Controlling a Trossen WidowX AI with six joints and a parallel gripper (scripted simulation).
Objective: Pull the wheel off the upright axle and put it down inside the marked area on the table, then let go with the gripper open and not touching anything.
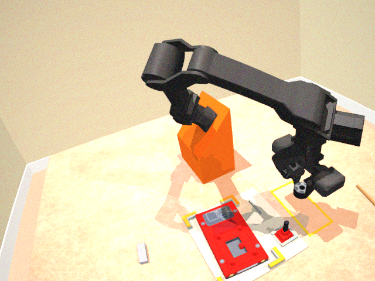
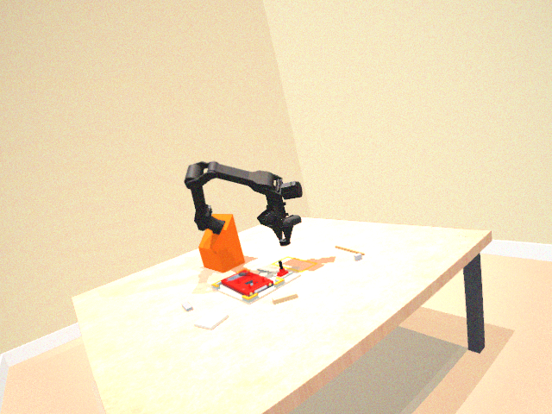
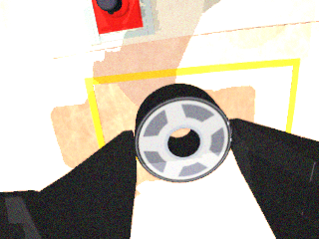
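The black axle is 8 cm below my gripper tip, 6 cm to the right of it and 3 cm ahead of it. From my gripper tip the other things lie so: wooden stick: 22 cm to the left, 11 cm below, 11 cm ahead; then white slab: 39 cm to the right, 11 cm below, 7 cm ahead; then wheel: right at my gripper tip.
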